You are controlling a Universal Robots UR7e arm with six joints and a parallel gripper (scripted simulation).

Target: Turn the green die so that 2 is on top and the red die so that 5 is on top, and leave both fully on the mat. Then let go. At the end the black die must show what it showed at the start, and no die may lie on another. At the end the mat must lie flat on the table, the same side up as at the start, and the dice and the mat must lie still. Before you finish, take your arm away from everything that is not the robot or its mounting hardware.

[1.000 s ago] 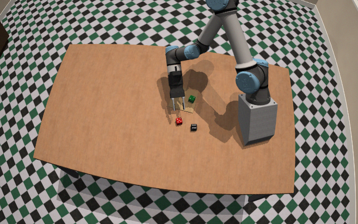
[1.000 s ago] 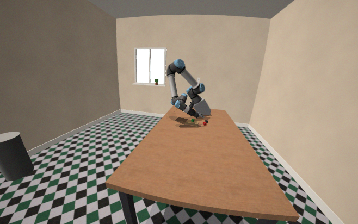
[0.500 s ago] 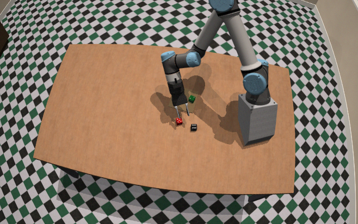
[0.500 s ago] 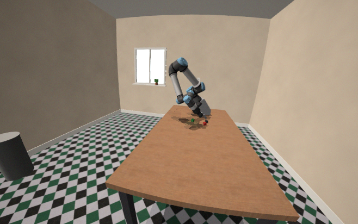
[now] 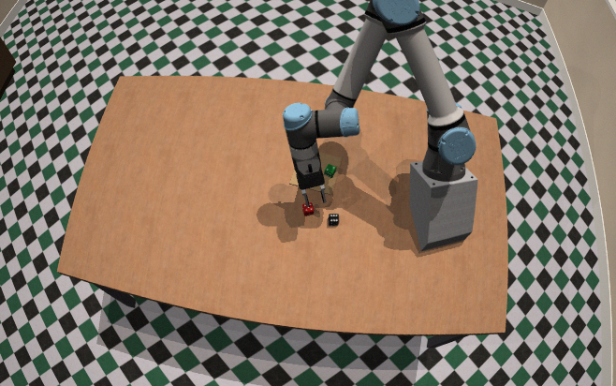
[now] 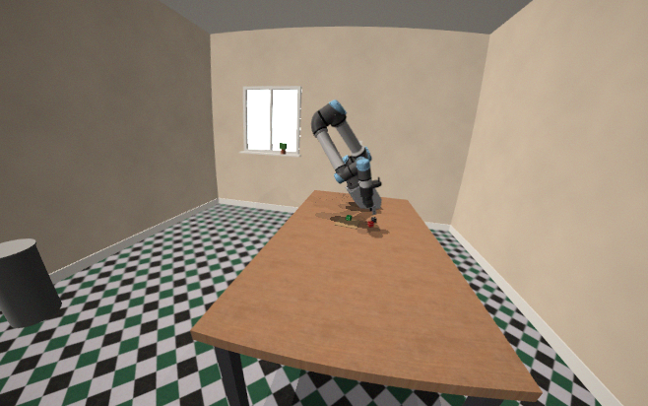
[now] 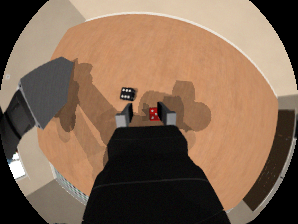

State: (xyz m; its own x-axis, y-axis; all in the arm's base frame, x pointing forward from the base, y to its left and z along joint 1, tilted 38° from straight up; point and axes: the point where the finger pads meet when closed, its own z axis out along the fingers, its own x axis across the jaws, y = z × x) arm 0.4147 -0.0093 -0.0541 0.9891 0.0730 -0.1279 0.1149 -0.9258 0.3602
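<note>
My hand is 9 cm above the red die and 2 cm short of it. From my hand the other things lie so: green die: 13 cm to the right, 8 cm below, 7 cm behind; black die: 9 cm below, 6 cm behind, 4 cm to the left; tan mat: 14 cm to the right, 10 cm below, 3 cm behind.
</note>
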